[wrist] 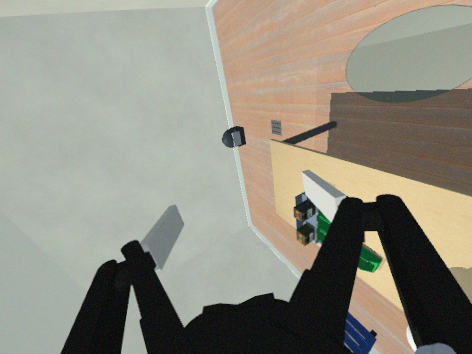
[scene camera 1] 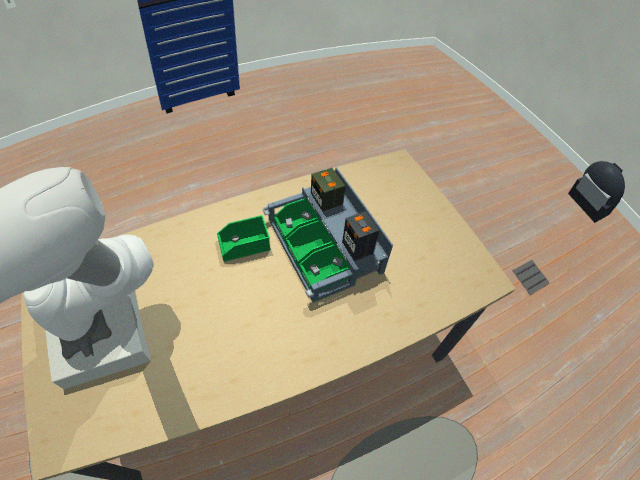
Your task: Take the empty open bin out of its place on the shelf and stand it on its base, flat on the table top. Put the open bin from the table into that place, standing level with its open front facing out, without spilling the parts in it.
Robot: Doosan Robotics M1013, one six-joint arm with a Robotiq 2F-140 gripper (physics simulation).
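Places are measured from the arm's base along level axes (x back, y right, z up), in centimetres.
Pixels of known places: gripper, fingertip midpoint: [wrist: 239,199]; arm's base at its link origin: [scene camera 1: 81,324].
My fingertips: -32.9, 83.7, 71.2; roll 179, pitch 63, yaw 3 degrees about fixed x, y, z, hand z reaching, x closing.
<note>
For each thing: its top centre in the pictures, then the offset to it from my fingertips, as dx, dy, dz. "spot": a spot on its surface instead. Level surfaces: height alone.
- grey-blue shelf at a spot on its surface: [scene camera 1: 336,222] spot: -58.0, -74.3, -70.1
- table at its surface level: dz -80.2
- middle bin at its top centre: [scene camera 1: 315,234] [wrist: 324,226] -50.1, -75.1, -72.1
- back edge at a spot on its surface: [scene camera 1: 295,210] spot: -52.0, -90.8, -76.5
- front edge at a spot on its surface: [scene camera 1: 326,257] spot: -50.5, -68.4, -77.6
- green bin at its top centre: [scene camera 1: 241,231] [wrist: 356,260] -29.9, -89.5, -72.7
- olive box at its top centre: [scene camera 1: 328,179] [wrist: 300,238] -61.3, -85.0, -60.4
- black box at its top centre: [scene camera 1: 362,223] [wrist: 297,215] -57.9, -62.1, -57.9
A grey-blue shelf [scene camera 1: 336,222] stands on the table [scene camera 1: 248,335] [wrist: 430,205]. Its row holds three green open bins. The middle bin [scene camera 1: 309,238] looks empty; the bin nearer the back edge [scene camera 1: 295,210] and the bin nearer the front edge [scene camera 1: 326,257] each hold small parts. Another green bin [scene camera 1: 247,251] [wrist: 369,262] stands on the table before the shelf, with a small grey part visible inside. My gripper [wrist: 239,199] is wide open with nothing between its fingers, high and away from the bins. It does not show in scene camera 1. The right finger partly hides the shelf in the wrist view.
An olive box [scene camera 1: 328,189] [wrist: 305,234] and a black box [scene camera 1: 360,236] [wrist: 303,212] with orange marks stand on the shelf's other level. The white arm [scene camera 1: 46,227] and its base block [scene camera 1: 121,356] are at the table's left. A blue drawer cabinet [scene camera 1: 193,54] stands behind.
</note>
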